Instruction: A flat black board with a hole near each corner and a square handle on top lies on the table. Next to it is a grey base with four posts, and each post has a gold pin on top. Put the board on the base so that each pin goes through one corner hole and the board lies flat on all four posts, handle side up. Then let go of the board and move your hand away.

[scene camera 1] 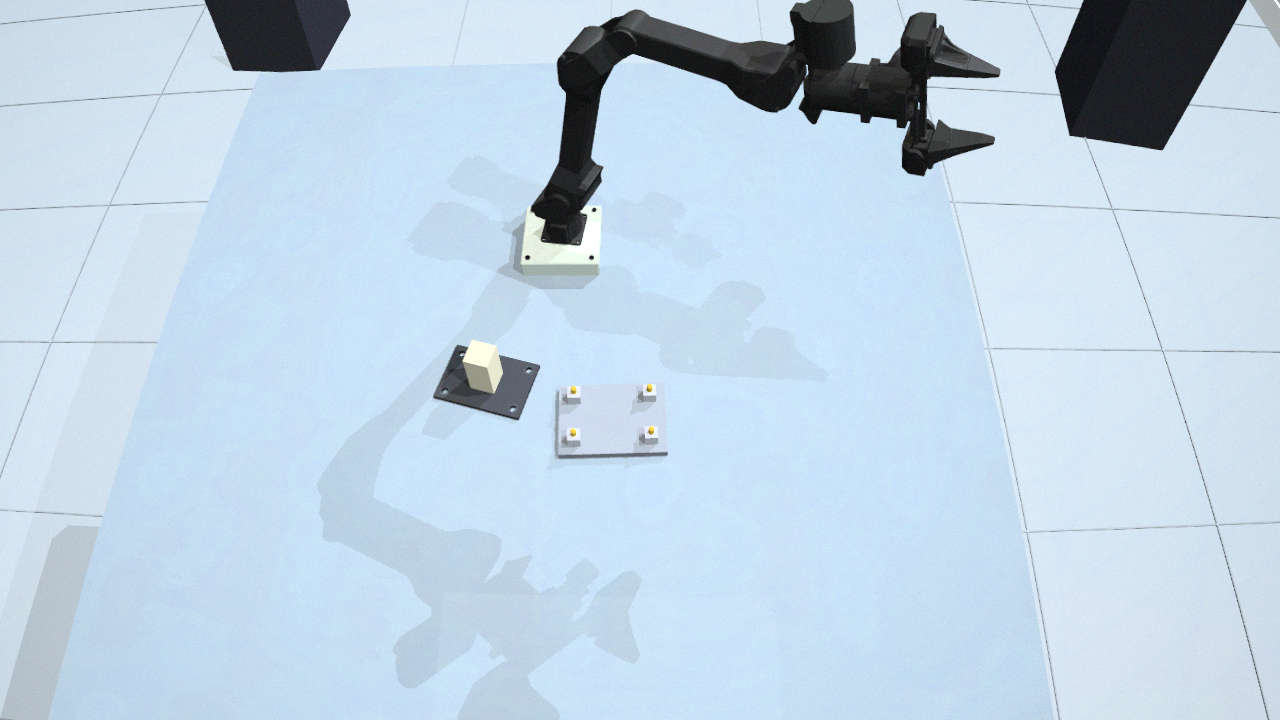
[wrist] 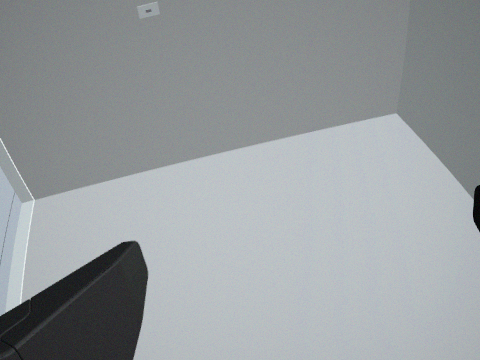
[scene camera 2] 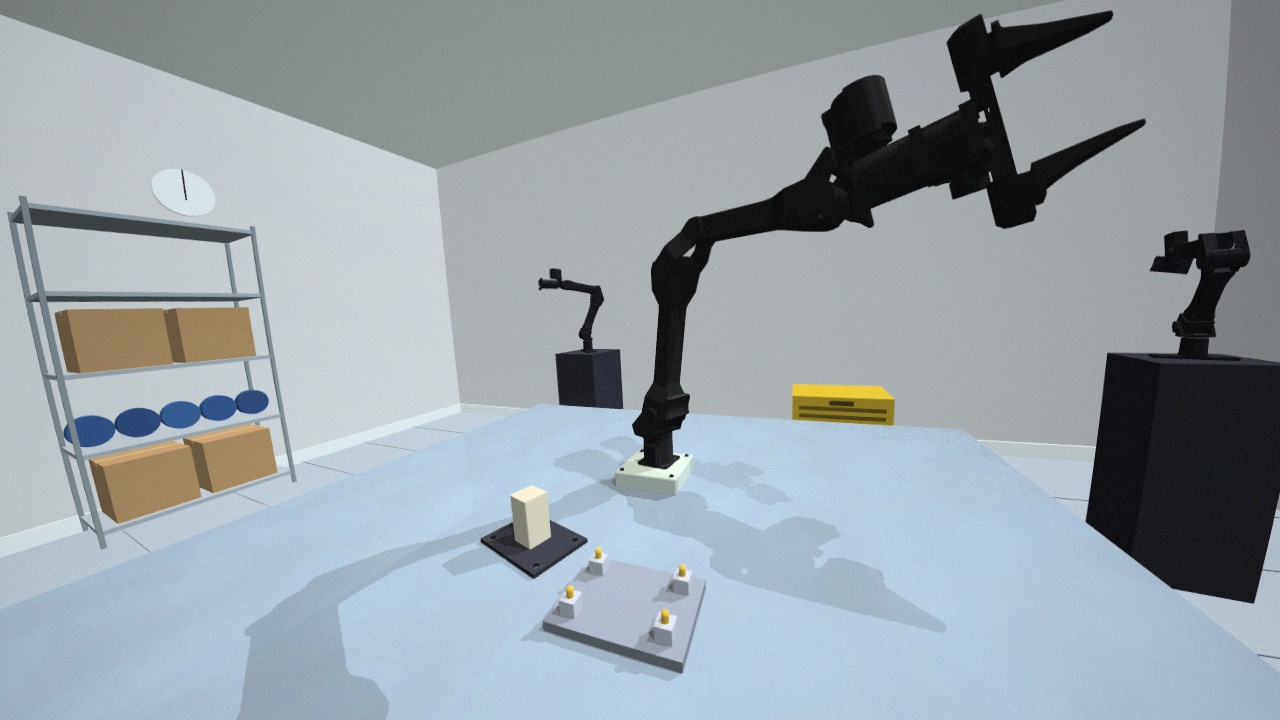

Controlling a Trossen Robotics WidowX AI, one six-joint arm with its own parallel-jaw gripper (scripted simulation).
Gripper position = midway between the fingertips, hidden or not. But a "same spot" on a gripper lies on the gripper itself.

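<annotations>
I can see my gripper in scene camera 2 [1128, 67], and it is visible in the wrist view and in scene camera 1 too. On my gripper, [wrist: 102, 303] and [scene camera 1: 972, 134] are one and the same spot.
</annotations>
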